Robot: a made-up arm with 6 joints.
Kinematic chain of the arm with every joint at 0, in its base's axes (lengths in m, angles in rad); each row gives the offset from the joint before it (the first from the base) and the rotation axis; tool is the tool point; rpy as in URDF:
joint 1: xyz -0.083 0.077 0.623 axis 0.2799 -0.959 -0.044
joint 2: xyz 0.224 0 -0.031 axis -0.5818 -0.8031 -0.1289
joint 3: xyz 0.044 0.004 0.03 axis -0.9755 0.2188 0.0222
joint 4: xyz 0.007 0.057 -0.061 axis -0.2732 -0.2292 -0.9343
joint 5: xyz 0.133 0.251 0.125 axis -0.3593 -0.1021 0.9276
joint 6: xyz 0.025 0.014 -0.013 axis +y
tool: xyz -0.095 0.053 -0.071 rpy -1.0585 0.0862 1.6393
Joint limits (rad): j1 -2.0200..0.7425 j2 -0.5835..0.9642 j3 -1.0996..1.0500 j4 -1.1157..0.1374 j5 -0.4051..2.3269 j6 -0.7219..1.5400
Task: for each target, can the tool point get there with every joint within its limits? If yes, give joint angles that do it. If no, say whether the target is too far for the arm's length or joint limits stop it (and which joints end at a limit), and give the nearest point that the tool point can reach.
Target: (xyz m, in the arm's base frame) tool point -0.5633 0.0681 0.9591
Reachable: no: joint limits stop it (at a limit: joint 1, joint 3, joint 5, joint 6) | nearest point -0.2863 0.0981 0.9051 | short by 0.284 m
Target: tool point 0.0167 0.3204 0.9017
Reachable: yes | joints 0.4912 -0.0348 -0.3442 -0.4136 0.3460 0.5901
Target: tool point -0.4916 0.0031 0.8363
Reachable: no: joint limits stop it (at a limit: joint 1, joint 3, joint 5, joint 6) | nearest point -0.2858 0.0507 0.8331 | short by 0.211 m
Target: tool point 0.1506 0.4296 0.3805
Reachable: yes | joints -0.2930 0.0105 0.3520 -0.1402 -0.0730 0.0260
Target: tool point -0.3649 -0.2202 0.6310
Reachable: no: joint limits stop it (at a limit: joint 1, joint 2, joint 3, joint 4, joint 6) | nearest point -0.4393 -0.0804 0.4881 | short by 0.213 m
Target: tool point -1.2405 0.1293 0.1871
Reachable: no: too far | nearest point -0.5867 0.0558 0.3268 | short by 0.673 m
